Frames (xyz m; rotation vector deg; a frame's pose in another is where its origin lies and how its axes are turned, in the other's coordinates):
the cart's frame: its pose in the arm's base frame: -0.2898 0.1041 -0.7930 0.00 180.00 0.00
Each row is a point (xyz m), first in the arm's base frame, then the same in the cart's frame.
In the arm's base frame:
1: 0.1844 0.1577 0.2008
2: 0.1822 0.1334 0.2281
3: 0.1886 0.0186 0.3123
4: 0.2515 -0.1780 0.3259
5: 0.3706 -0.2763 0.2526
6: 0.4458 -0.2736 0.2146
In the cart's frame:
1: -0.4742 0.0536 -0.9938
2: -0.4720 0.0293 -1.0211
3: -0.4784 -0.0855 -1.1053
4: -0.5413 -0.2821 -1.1189
5: -0.6604 -0.3804 -1.0456
6: -0.7356 -0.3777 -1.0076

